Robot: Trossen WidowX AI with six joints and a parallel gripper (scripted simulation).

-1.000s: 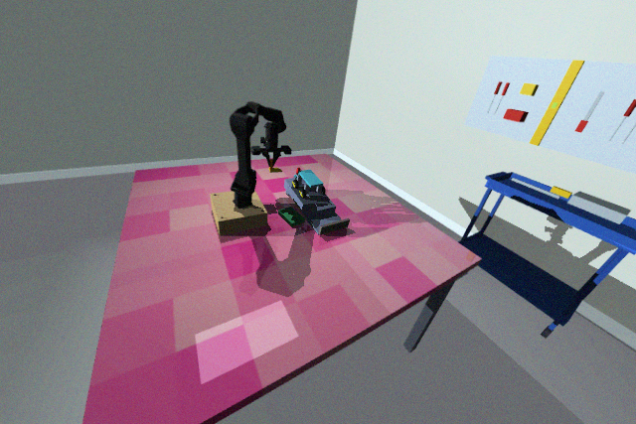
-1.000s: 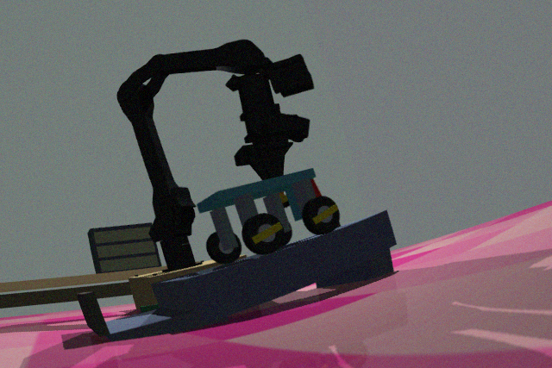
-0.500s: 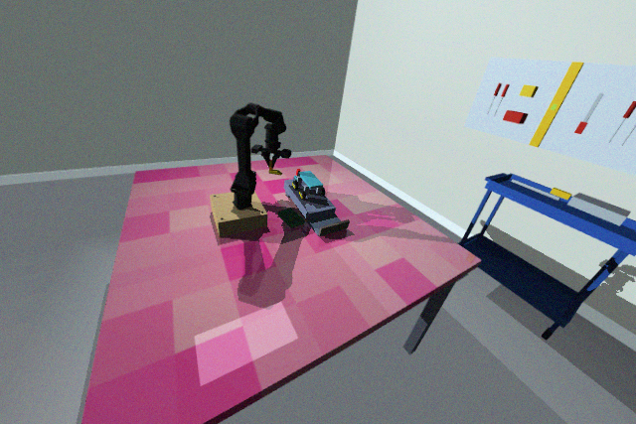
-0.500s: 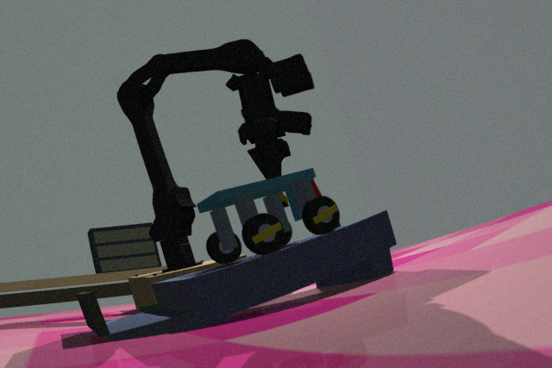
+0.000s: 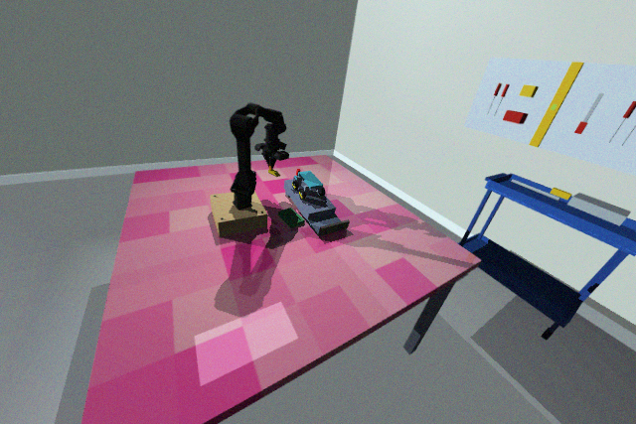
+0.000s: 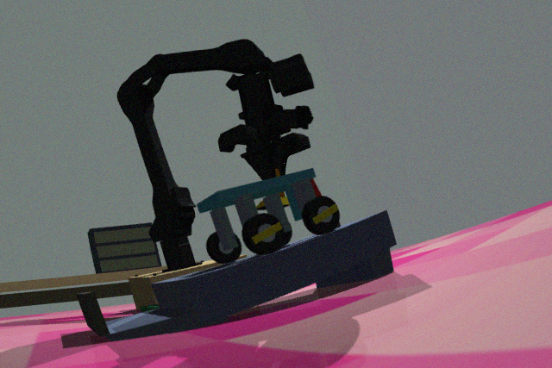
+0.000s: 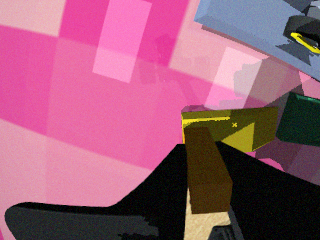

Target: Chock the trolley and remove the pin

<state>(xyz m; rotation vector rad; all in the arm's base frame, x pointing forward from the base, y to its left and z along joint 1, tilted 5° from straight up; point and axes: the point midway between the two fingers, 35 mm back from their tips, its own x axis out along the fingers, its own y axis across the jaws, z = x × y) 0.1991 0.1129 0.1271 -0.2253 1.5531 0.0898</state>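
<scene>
Right now my gripper tip is 20 mm to the left of the yellow chock and 10 mm above it. From my gripper tip the other things lie so: trolley (150 mm to the right, 130 mm ahead, 60 mm below); then red-headed stop pin (130 mm ahead, 50 mm to the right, 50 mm below); then ramp (160 mm to the right, 130 mm below, 130 mm ahead).
</scene>
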